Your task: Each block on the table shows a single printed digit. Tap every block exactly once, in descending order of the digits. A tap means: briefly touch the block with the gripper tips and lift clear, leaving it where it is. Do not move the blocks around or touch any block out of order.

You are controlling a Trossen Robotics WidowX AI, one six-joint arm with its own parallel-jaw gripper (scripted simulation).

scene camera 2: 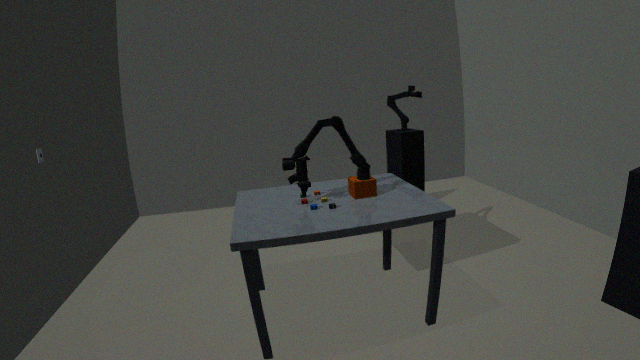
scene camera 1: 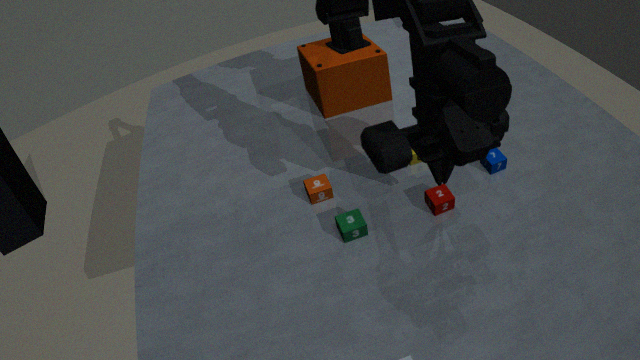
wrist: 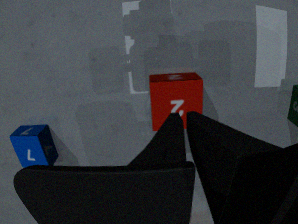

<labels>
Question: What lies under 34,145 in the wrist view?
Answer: A blue block.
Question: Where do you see a red block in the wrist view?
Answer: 181,92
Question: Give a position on a green block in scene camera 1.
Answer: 351,225
</labels>
